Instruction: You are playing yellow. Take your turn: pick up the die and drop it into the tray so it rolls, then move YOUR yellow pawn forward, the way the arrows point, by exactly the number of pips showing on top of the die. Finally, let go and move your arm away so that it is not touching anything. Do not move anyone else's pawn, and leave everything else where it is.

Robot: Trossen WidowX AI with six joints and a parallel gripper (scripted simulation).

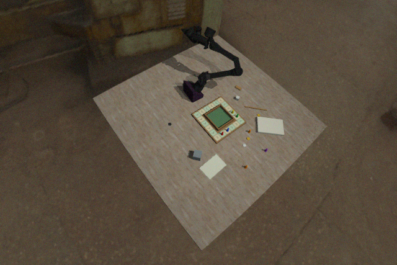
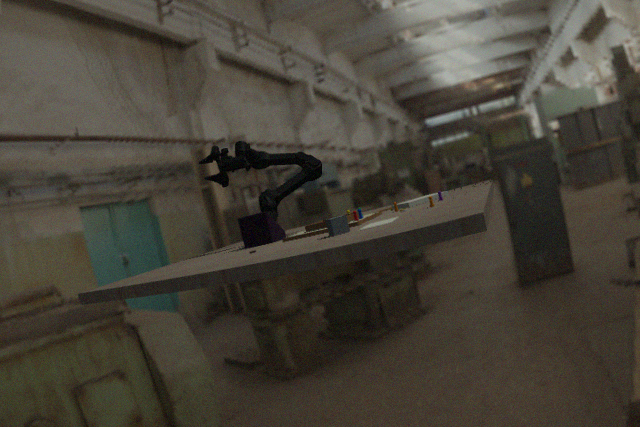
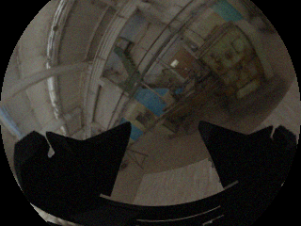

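Right now the grey-white die is 500 mm ahead of my gripper tip, 350 mm below it and 210 mm to the left of it. Also, from my gripper tip: yellow pawn: 590 mm ahead, 330 mm below, 100 mm to the left; then green pawn: 640 mm ahead, 330 mm below, 110 mm to the left; then green felt tray: 580 mm ahead, 350 mm below, 20 mm to the right.
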